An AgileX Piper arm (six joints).
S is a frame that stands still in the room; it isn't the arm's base.
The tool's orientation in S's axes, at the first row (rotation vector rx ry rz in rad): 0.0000, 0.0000, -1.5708
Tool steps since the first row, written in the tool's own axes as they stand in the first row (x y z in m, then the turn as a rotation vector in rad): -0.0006, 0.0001, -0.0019, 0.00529, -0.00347, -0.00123; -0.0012, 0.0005, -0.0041, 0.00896, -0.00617, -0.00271; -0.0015, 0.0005, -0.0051, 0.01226, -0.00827, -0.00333; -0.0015, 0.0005, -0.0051, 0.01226, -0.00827, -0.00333; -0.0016, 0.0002, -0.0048, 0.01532, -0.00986, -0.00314; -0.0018, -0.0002, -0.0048, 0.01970, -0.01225, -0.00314; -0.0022, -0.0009, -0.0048, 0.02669, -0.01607, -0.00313; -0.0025, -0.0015, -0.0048, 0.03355, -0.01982, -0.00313; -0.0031, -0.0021, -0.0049, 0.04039, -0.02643, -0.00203; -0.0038, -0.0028, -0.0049, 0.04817, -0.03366, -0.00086; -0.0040, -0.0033, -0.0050, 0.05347, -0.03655, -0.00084; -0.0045, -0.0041, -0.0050, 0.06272, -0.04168, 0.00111
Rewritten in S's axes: 0.0001, 0.0006, -0.0019, -0.00347, -0.00529, -0.00123; 0.0005, 0.0012, -0.0041, -0.00617, -0.00896, -0.00271; 0.0005, 0.0015, -0.0051, -0.00827, -0.01226, -0.00333; 0.0005, 0.0015, -0.0051, -0.00827, -0.01226, -0.00333; 0.0002, 0.0016, -0.0048, -0.00986, -0.01532, -0.00314; -0.0002, 0.0018, -0.0048, -0.01225, -0.01970, -0.00314; -0.0009, 0.0022, -0.0048, -0.01607, -0.02669, -0.00313; -0.0015, 0.0025, -0.0048, -0.01982, -0.03355, -0.00313; -0.0021, 0.0031, -0.0049, -0.02643, -0.04039, -0.00203; -0.0028, 0.0038, -0.0049, -0.03366, -0.04817, -0.00086; -0.0033, 0.0040, -0.0050, -0.03655, -0.05347, -0.00084; -0.0041, 0.0045, -0.0050, -0.04168, -0.06272, 0.00111
